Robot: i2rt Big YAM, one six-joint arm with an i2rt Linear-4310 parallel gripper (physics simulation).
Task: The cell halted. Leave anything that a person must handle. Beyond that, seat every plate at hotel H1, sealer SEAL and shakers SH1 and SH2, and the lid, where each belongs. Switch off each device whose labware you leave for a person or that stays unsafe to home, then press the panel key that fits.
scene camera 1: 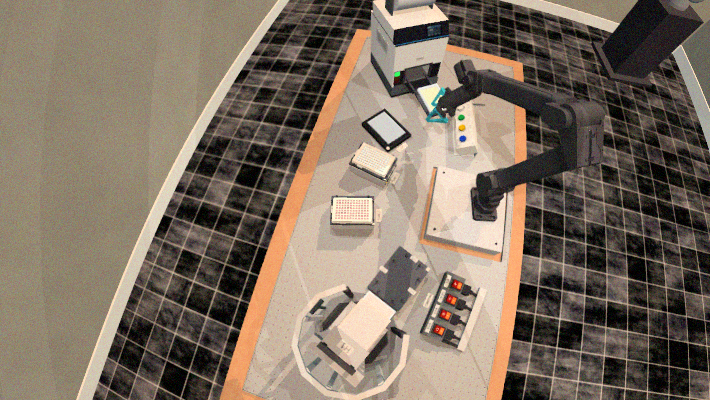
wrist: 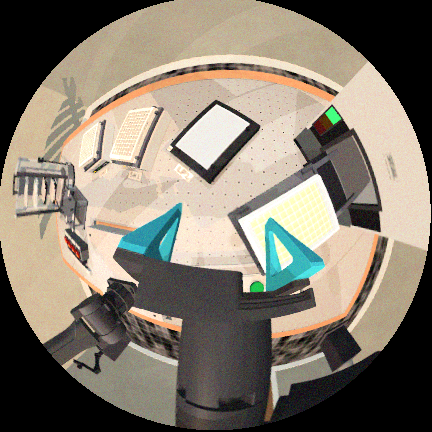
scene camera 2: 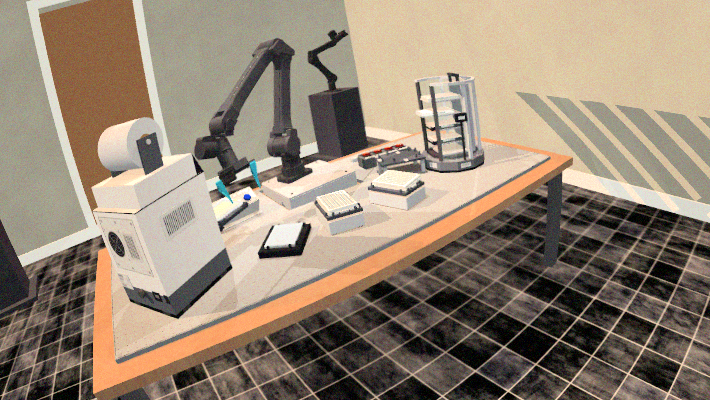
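Seen in the pictures: gripper, fingertip midpoint: (scene camera 1: 429, 112) (wrist: 226, 214) (scene camera 2: 246, 195); arm's base at its link origin: (scene camera 1: 482, 204) (wrist: 125, 291) (scene camera 2: 295, 176).
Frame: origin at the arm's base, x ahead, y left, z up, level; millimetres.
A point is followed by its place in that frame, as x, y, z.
Observation:
My gripper (scene camera 1: 432, 111) {197, -314, 82} (scene camera 2: 246, 195) {197, -314, 82} (wrist: 226, 214) {197, -314, 82} is open and empty above the table. Its right finger in the wrist view overlaps the yellow-welled plate (scene camera 1: 429, 93) {189, -418, 73} (wrist: 310, 200) {199, -421, 72}, which lies on the extended tray of the white sealer (scene camera 1: 419, 52) {238, -521, 184} (scene camera 2: 185, 245) {383, -603, 101} (wrist: 400, 150). The SH1 plate (scene camera 1: 375, 159) {384, -133, 31} (scene camera 2: 338, 201) {401, -138, 29} (wrist: 132, 131) {385, -148, 30} and a red-welled plate (scene camera 1: 352, 210) {448, 60, 35} (scene camera 2: 397, 180) {461, 47, 32} (wrist: 91, 142) {440, 29, 32} sit on separate shakers; exact seating is unclear. A flat white piece (scene camera 1: 386, 127) {348, -302, -10} (scene camera 2: 285, 235) {360, -307, -10} (wrist: 214, 136) {336, -309, -10} lies on a black nest. Hotel H1 (scene camera 2: 452, 164) {475, 331, -7} holds stacked white pieces, one protruding.
The key panel (scene camera 1: 466, 148) {48, -214, 17} with green, yellow and blue keys is beside the gripper. A switch strip (scene camera 1: 451, 299) {124, 323, 12} (scene camera 2: 368, 161) {141, 248, -9} (wrist: 76, 246) {132, 272, 3} has several red switches. A dark platform (scene camera 1: 400, 275) {286, 255, 22} adjoins the hotel. The arm stands on a white base plate (scene camera 1: 450, 200) {119, -8, 2} (scene camera 2: 320, 185) {178, -24, 0}.

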